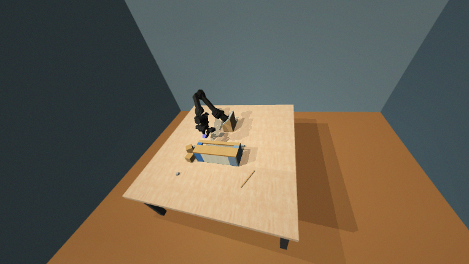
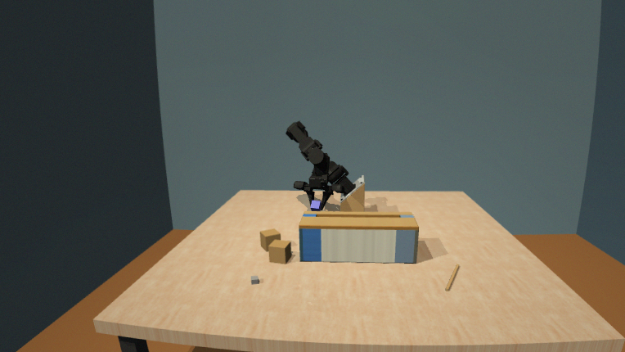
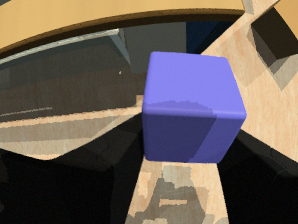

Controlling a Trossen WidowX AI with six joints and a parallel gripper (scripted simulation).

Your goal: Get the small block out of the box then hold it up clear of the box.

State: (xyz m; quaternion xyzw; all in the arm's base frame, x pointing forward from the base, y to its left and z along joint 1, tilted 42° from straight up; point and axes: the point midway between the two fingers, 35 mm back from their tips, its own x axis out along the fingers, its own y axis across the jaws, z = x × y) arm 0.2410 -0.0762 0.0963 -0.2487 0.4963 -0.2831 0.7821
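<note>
The purple-blue block is 20 mm above my gripper tip and 10 mm ahead of it. From my gripper tip the other things lie so: box 160 mm to the left, 90 mm ahead, 50 mm below; thin wooden stick 440 mm to the left, 290 mm ahead, 110 mm below; tiny grey cube 340 mm ahead, 150 mm to the right, 110 mm below.
</note>
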